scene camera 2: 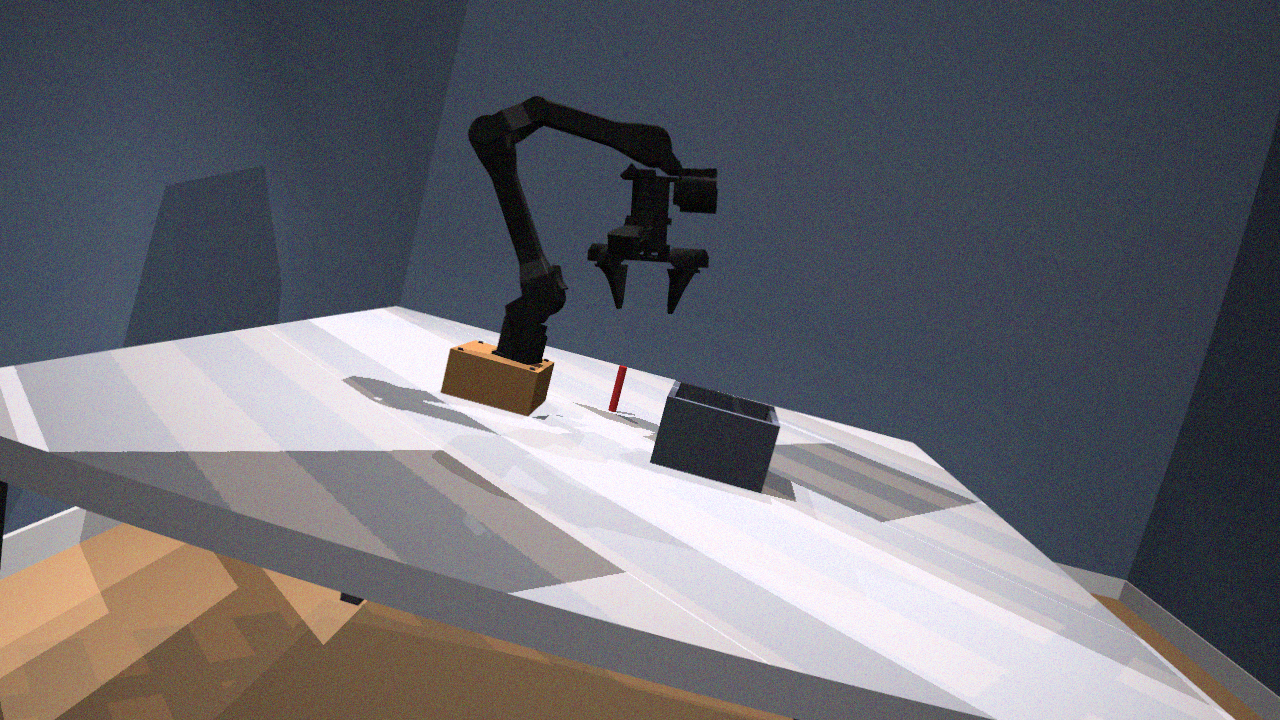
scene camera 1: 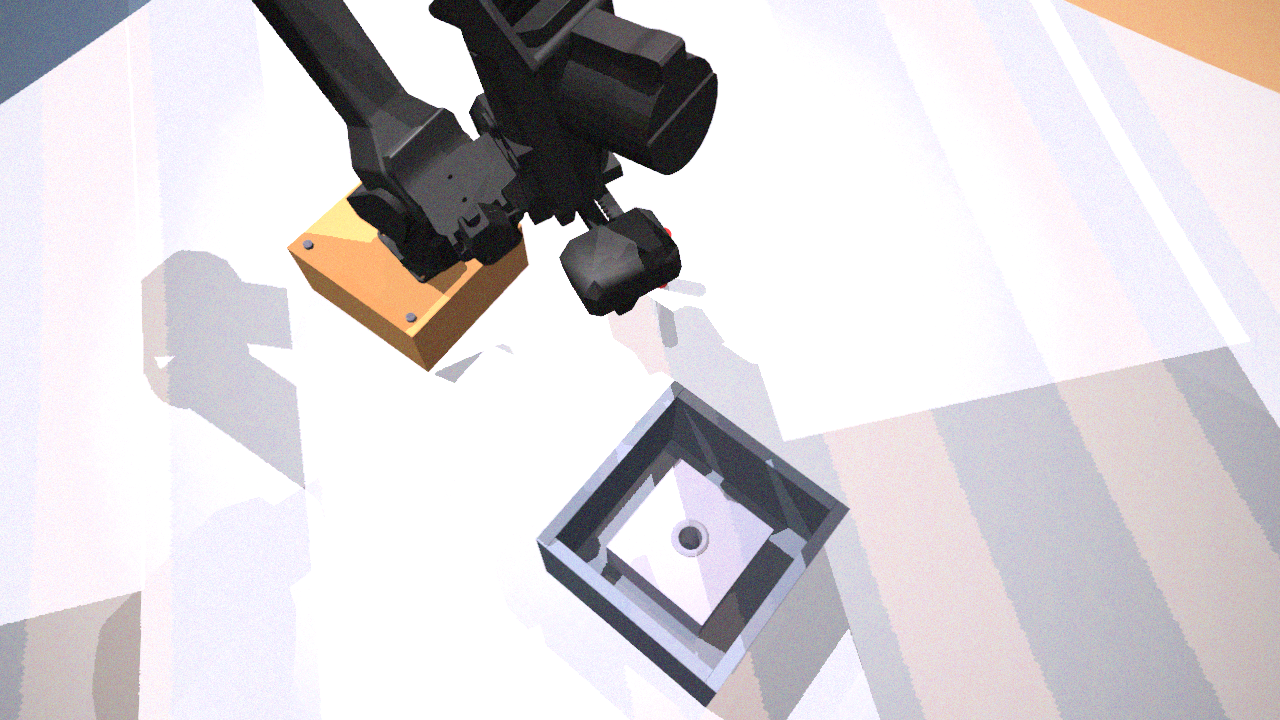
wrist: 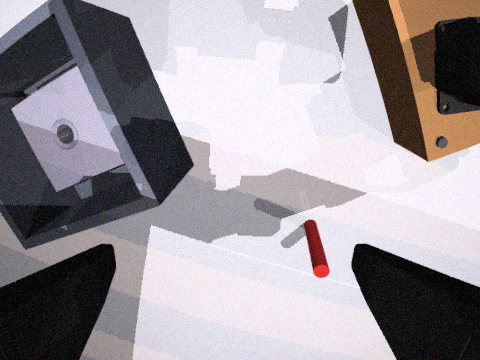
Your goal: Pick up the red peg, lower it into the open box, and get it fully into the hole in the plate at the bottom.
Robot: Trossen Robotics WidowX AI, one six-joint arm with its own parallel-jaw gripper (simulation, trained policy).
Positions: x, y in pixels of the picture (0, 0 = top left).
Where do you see a pale plate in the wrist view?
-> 64, 127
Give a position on a red peg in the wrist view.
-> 316, 250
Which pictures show the pale plate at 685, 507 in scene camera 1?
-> Scene camera 1 and the wrist view only.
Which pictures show my gripper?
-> Scene camera 2, scene camera 1 and the wrist view: all of them.
